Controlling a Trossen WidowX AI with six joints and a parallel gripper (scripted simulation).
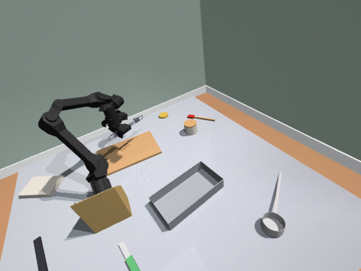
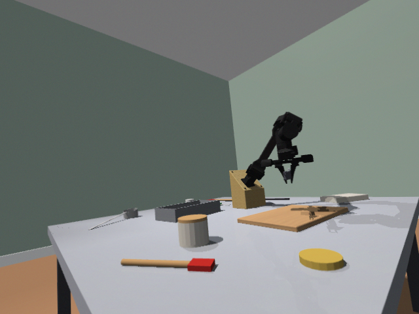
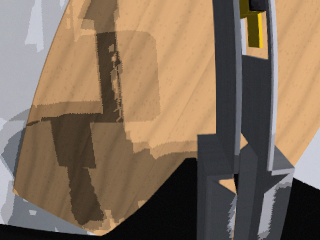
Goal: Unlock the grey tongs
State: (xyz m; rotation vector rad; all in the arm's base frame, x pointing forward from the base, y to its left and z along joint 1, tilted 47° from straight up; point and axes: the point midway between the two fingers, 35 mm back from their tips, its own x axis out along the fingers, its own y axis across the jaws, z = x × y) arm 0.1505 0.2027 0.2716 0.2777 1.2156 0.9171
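My gripper tip is now 12 cm above the wooden board. Round my gripper tip: yellow lock piece 5 cm ahead, 4 cm above, 2 cm to the left; then lidded canister 41 cm ahead, 9 cm below, 6 cm to the right; then yellow disc 34 cm ahead, 24 cm to the left, 12 cm below.
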